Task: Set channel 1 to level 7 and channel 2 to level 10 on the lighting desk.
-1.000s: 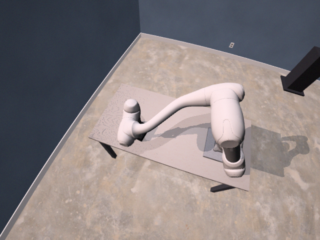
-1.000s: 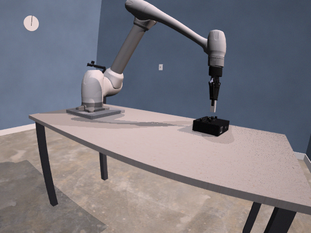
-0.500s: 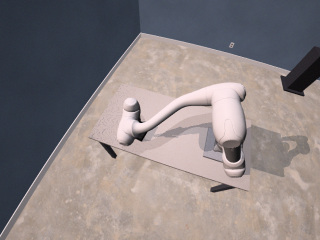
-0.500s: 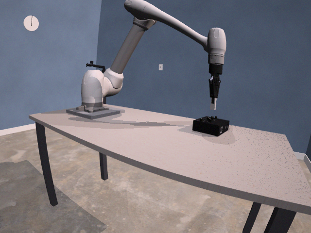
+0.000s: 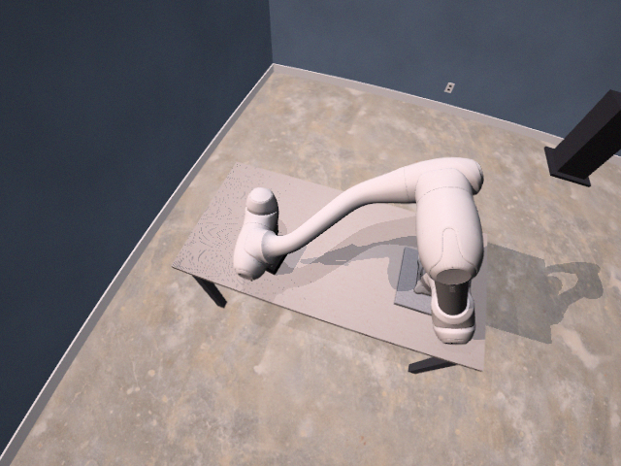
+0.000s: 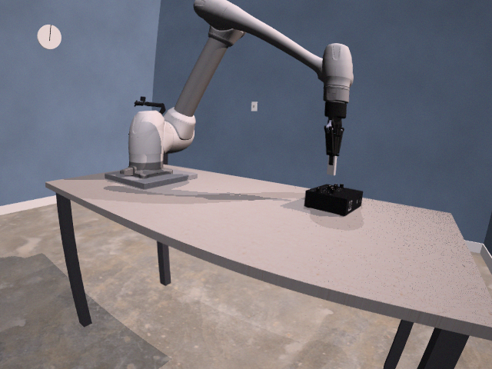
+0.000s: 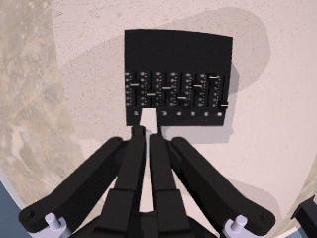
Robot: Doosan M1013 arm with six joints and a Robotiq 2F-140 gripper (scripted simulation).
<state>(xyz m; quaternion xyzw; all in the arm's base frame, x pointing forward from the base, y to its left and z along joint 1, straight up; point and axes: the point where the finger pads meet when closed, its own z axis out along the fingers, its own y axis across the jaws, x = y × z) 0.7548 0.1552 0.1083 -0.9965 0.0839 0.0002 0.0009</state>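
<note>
My gripper is now 7 cm above the fader, 4 cm short of it and 1 cm to the right of it.
</note>
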